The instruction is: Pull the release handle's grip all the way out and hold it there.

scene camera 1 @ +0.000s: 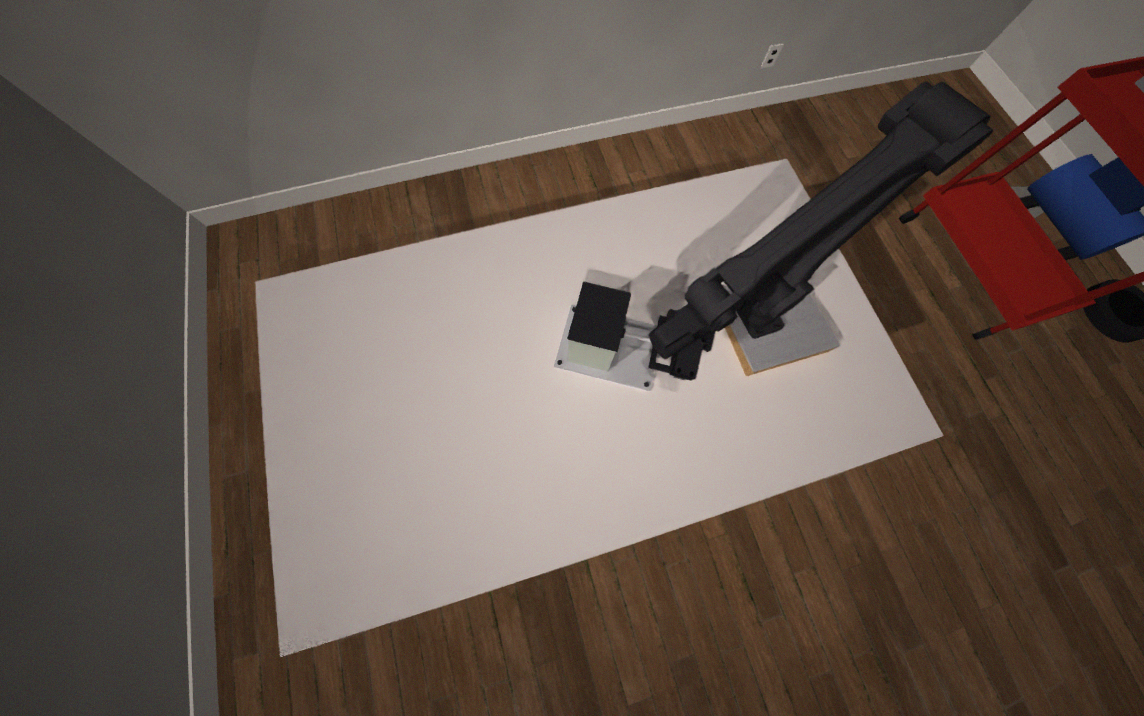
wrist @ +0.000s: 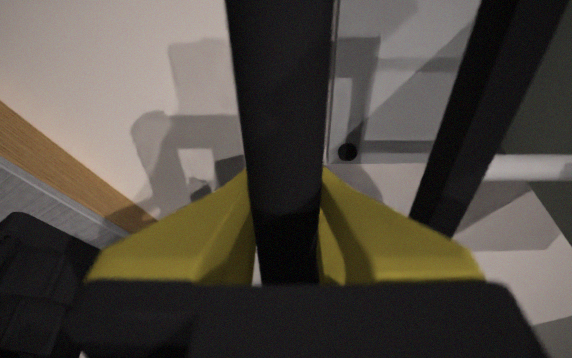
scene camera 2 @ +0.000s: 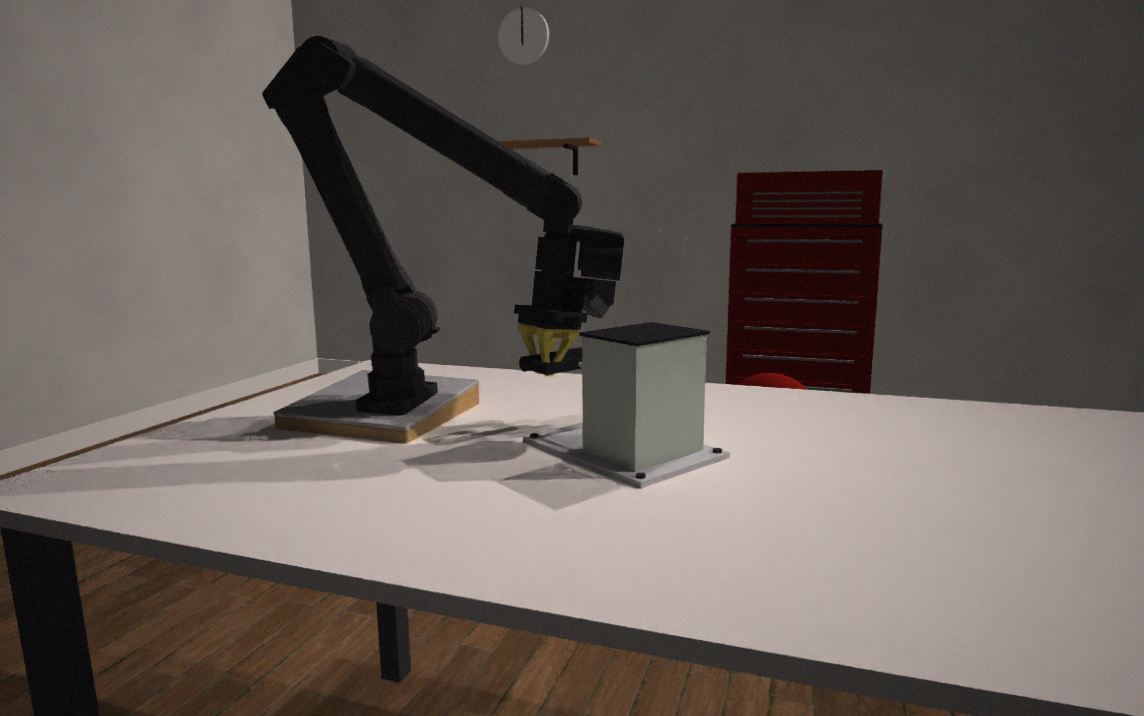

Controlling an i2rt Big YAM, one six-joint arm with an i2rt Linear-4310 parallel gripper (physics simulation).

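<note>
The release handle has a long black grip (scene camera 2: 531, 364) (wrist: 287, 110) and a second black bar (wrist: 460, 115) beside it. Pale rods (scene camera 1: 638, 325) (wrist: 530, 167) run from the handle to a pale green box (scene camera 2: 645, 405) with a black top (scene camera 1: 600, 312). The box stands upright on a grey baseplate (scene camera 1: 628, 375) (scene camera 2: 704, 461). The grip stands apart from the box's side, above the table. My gripper (scene camera 2: 549, 358) (wrist: 285, 178) points down, its yellow fingers shut on the grip from both sides. In scene camera 1 the arm hides the fingers.
The arm's base stands on a grey-topped wooden board (scene camera 1: 797, 341) (scene camera 2: 337, 396) on the white table (scene camera 1: 421, 464) (scene camera 2: 885, 548). The board's wooden edge also shows in the wrist view (wrist: 55, 155). A red cart (scene camera 1: 1003, 253) and a red tool chest (scene camera 2: 805, 202) stand beyond the table.
</note>
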